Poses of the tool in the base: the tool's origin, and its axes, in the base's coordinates. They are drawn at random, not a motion.
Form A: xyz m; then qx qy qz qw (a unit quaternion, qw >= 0).
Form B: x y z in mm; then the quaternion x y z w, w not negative. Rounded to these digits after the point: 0 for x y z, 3 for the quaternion.
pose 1, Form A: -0.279, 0.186, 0.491, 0.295, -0.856, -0.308, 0.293
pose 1, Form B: -279, 186, 491, 0.295, -0.856, -0.308, 0.293
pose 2, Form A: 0.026, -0.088, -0.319, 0.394, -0.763, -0.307, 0.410
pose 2, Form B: 26, -88, -319, 0.394, -0.763, -0.307, 0.410
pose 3, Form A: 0.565, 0.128, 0.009, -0.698, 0.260, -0.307, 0.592
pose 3, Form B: 565, 128, 9, -0.698, 0.260, -0.307, 0.592
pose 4, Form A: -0.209, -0.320, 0.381, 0.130, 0.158, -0.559, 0.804
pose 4, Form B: -209, -320, 381, 0.130, 0.158, -0.559, 0.804
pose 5, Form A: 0.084, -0.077, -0.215, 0.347, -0.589, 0.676, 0.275
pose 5, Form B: 84, -77, -215, 0.347, -0.589, 0.676, 0.275
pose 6, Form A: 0.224, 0.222, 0.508, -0.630, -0.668, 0.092, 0.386
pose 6, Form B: 224, 222, 508, -0.630, -0.668, 0.092, 0.386
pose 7, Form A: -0.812, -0.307, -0.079, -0.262, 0.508, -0.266, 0.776
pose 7, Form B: -812, -307, -79, -0.262, 0.508, -0.266, 0.776
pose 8, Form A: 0.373, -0.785, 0.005, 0.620, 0.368, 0.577, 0.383
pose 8, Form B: 373, -785, 5, 0.620, 0.368, 0.577, 0.383
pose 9, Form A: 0.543, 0.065, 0.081, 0.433, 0.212, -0.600, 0.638
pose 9, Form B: 543, 65, 81, 0.433, 0.212, -0.600, 0.638
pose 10, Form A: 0.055, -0.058, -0.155, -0.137, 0.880, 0.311, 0.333
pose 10, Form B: 55, -58, -155, -0.137, 0.880, 0.311, 0.333
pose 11, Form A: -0.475, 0.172, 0.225, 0.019, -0.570, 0.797, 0.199
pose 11, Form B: -475, 172, 225, 0.019, -0.570, 0.797, 0.199
